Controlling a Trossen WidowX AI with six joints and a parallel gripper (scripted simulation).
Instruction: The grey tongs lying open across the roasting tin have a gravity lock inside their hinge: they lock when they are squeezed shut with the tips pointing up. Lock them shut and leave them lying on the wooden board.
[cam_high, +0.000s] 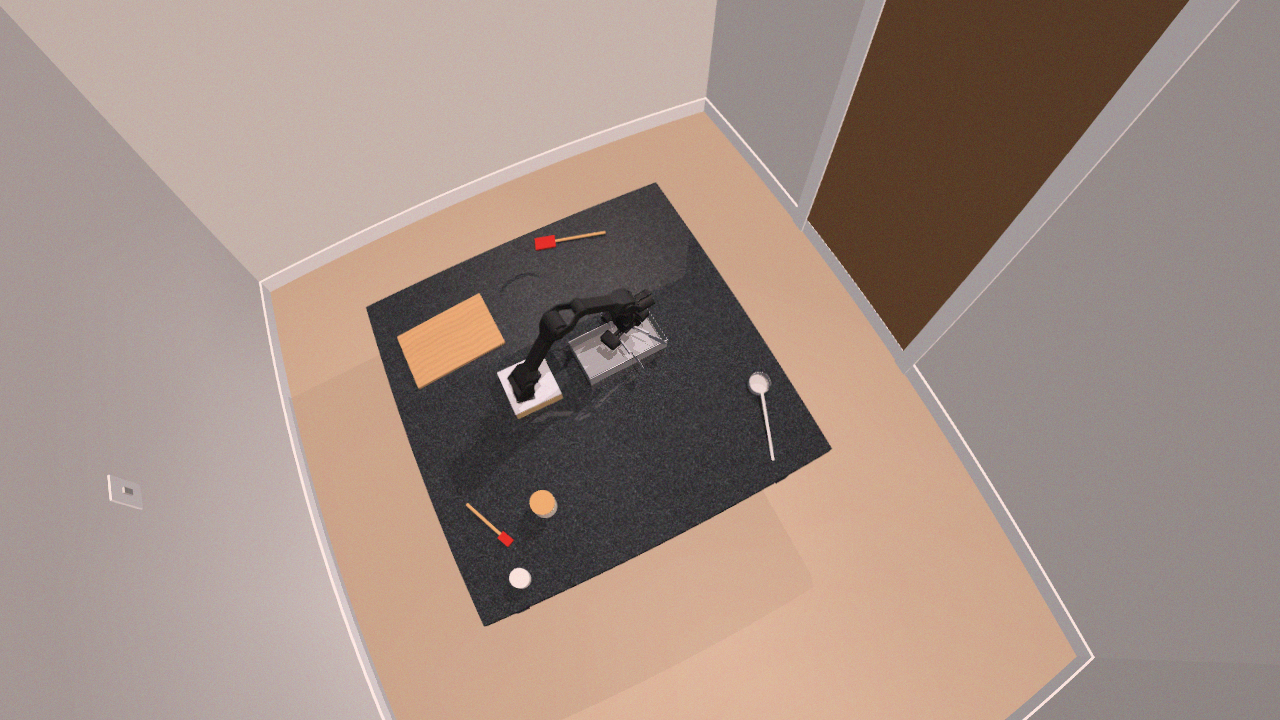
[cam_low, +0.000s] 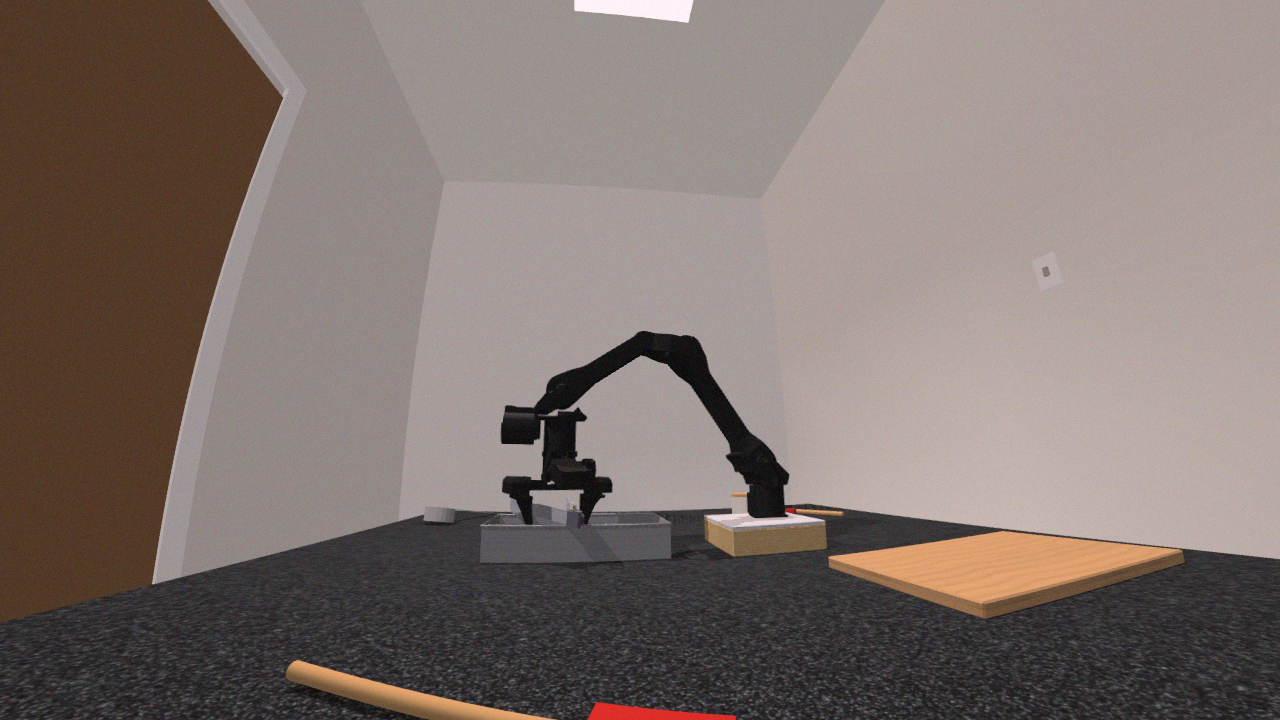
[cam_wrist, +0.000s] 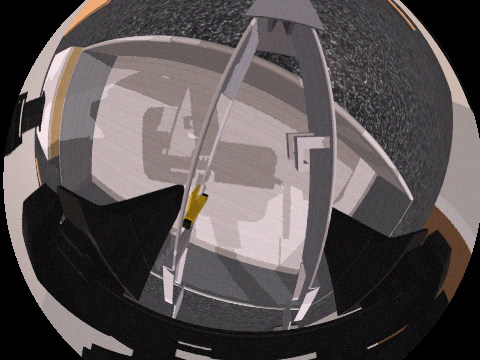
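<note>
Right now my gripper tip is 30 mm past the grey roasting tin and 20 mm to the left of it. Round my gripper tip: white disc: 540 mm behind, 720 mm to the right, 10 mm below; red spatula: 120 mm behind, 490 mm to the left, 20 mm below; wooden board: 630 mm behind, 180 mm to the left, 20 mm below.
</note>
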